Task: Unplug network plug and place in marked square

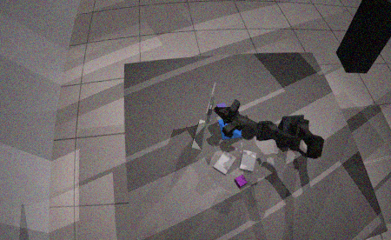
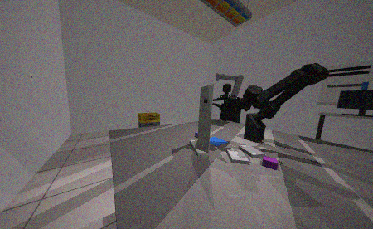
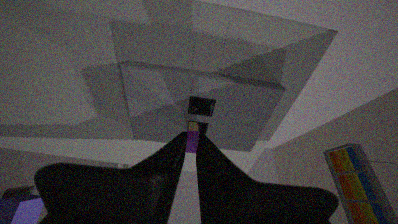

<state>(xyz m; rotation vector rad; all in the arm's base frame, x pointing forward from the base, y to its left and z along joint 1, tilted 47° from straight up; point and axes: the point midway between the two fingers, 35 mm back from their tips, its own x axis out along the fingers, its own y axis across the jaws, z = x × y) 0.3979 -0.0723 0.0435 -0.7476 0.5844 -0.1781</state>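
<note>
My gripper tip is now 12 cm past the blue square, 5 cm to the left of it and 25 cm above it. Round my gripper tip: network plug 1 cm ahead; then upright panel 3 cm ahead, 10 cm below.
</note>
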